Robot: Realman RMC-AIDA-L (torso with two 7-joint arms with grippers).
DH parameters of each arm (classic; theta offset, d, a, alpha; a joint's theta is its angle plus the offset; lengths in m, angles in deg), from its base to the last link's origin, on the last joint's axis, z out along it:
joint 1: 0 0.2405 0 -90
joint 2: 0 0 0 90
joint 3: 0 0.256 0 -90
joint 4: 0 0 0 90
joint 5: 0 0.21 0 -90
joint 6: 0 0 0 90
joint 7: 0 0.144 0 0
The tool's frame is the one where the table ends.
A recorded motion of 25 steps. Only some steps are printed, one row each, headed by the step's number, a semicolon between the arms.
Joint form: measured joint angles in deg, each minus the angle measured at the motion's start. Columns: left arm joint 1, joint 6, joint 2, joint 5, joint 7, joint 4, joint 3; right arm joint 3, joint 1, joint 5, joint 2, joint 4, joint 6, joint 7.
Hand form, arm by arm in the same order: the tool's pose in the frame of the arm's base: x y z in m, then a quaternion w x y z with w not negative. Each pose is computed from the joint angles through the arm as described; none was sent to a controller.
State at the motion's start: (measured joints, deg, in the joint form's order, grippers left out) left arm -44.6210 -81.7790 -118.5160 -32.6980 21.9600 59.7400 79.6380; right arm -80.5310 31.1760 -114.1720 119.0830 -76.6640 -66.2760 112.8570
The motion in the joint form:
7: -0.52 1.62 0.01 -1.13 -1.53 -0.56 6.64; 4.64 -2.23 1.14 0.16 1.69 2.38 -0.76
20: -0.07 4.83 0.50 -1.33 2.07 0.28 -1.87; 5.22 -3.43 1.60 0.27 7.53 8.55 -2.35
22: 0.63 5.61 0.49 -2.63 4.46 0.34 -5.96; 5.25 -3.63 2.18 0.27 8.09 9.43 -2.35
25: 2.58 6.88 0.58 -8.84 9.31 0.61 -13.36; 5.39 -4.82 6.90 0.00 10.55 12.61 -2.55
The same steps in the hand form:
7: -0.1690 0.3768 -0.0486 0.16163 -0.88431 -0.39356 0.19230; 0.1319 0.3842 0.0096 0.23334 -0.95361 0.12465 0.14368
20: -0.1689 0.3994 -0.0233 0.19869 -0.88386 -0.40514 0.12317; 0.1640 0.3933 0.0043 0.26967 -0.93715 0.17162 0.13988
22: -0.1722 0.4045 -0.0136 0.20355 -0.88251 -0.41430 0.08996; 0.1667 0.3942 0.0043 0.27435 -0.93376 0.17916 0.14394
25: -0.1760 0.4104 0.0044 0.20116 -0.87835 -0.43360 0.00444; 0.1782 0.3962 0.0065 0.28835 -0.91597 0.21794 0.17424

